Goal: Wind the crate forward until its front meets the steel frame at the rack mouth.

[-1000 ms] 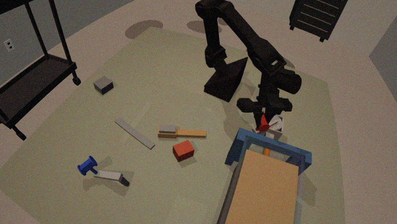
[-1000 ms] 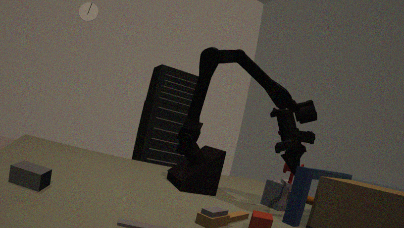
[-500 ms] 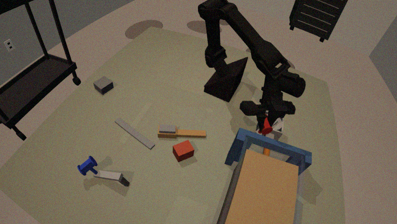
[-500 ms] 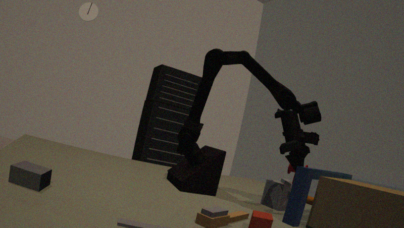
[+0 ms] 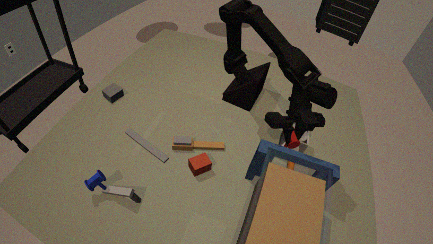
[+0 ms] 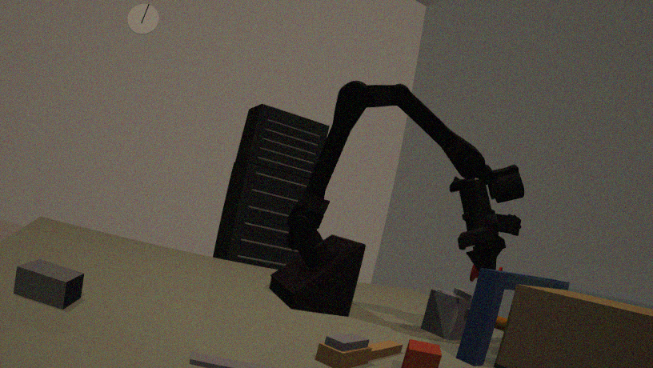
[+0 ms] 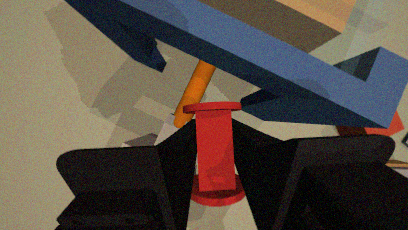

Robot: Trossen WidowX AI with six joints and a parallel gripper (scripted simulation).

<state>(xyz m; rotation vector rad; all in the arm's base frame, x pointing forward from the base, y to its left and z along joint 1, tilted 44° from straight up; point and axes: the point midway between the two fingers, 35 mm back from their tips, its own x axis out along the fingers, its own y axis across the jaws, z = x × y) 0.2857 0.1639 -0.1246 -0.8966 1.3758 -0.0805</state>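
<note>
Now: the red-knobbed winch handle 5 cm behind my gripper tip, 3 cm below it and 1 cm to the left of it. The rest, counted from my gripper tip: grey winch: 12 cm behind, 10 cm below, 3 cm to the left; then red knob: 1 cm to the right, 1 cm behind; then brown crate: 24 cm ahead, 9 cm below, 3 cm to the left.
</note>
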